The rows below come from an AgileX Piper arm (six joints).
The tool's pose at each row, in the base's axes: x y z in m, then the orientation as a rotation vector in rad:
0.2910, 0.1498, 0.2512, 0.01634, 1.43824, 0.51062
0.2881, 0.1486, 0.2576, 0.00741, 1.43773, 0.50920
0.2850, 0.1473, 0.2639, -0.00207, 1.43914, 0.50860
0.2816, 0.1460, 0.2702, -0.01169, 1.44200, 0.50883
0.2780, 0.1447, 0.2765, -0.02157, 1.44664, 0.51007
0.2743, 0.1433, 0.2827, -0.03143, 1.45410, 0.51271
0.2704, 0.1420, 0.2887, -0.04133, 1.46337, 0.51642
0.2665, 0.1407, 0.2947, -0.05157, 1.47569, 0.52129
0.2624, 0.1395, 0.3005, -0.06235, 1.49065, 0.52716
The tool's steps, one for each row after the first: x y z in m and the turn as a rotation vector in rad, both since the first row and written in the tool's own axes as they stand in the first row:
-0.0065, 0.0019, -0.0021, -0.00512, 0.00119, -0.00631
-0.0130, 0.0037, -0.0045, -0.01067, 0.00446, -0.01218
-0.0195, 0.0056, -0.0071, -0.01649, 0.00926, -0.01739
-0.0261, 0.0076, -0.0099, -0.02268, 0.01597, -0.02185
-0.0325, 0.0094, -0.0129, -0.02906, 0.02555, -0.02502
-0.0388, 0.0114, -0.0160, -0.03569, 0.03702, -0.02726
-0.0450, 0.0134, -0.0192, -0.04253, 0.05164, -0.02853
-0.0511, 0.0155, -0.0225, -0.04971, 0.06904, -0.02911

